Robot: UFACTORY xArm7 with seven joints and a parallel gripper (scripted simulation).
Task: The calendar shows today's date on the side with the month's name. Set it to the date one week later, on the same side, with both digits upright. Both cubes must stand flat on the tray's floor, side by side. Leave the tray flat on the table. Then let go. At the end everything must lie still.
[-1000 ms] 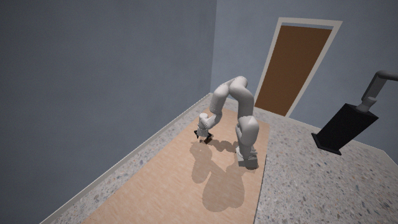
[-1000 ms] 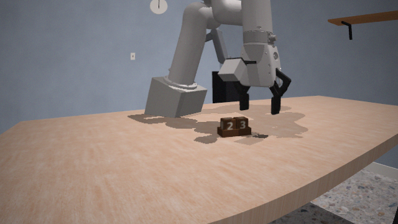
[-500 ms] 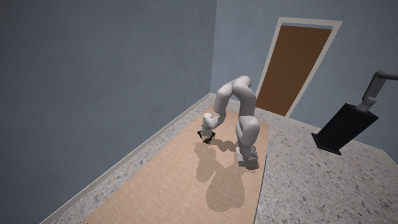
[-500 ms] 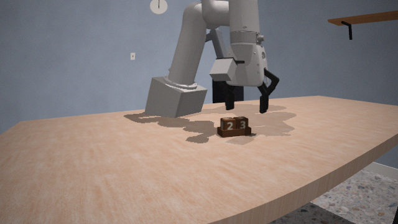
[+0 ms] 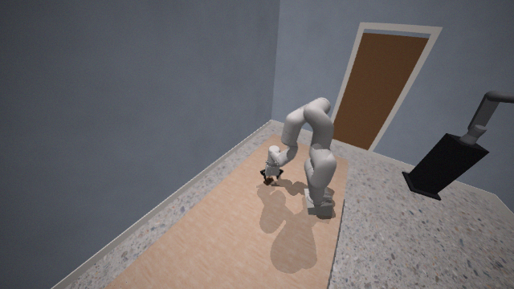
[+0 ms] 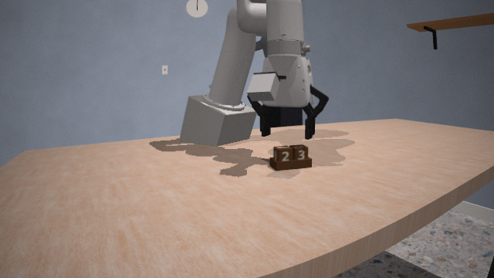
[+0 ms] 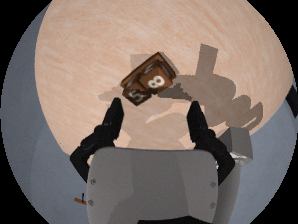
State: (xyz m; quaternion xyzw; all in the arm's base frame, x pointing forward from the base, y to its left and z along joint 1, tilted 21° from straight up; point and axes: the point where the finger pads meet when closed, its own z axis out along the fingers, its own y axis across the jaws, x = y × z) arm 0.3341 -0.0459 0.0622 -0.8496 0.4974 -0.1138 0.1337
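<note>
The cube is 1 cm ahead of my hand, 2 cm to the right of it and 4 cm below it. Round my hand: brown wooden tray (2 cm ahead, 1 cm to the right, 6 cm below).
</note>
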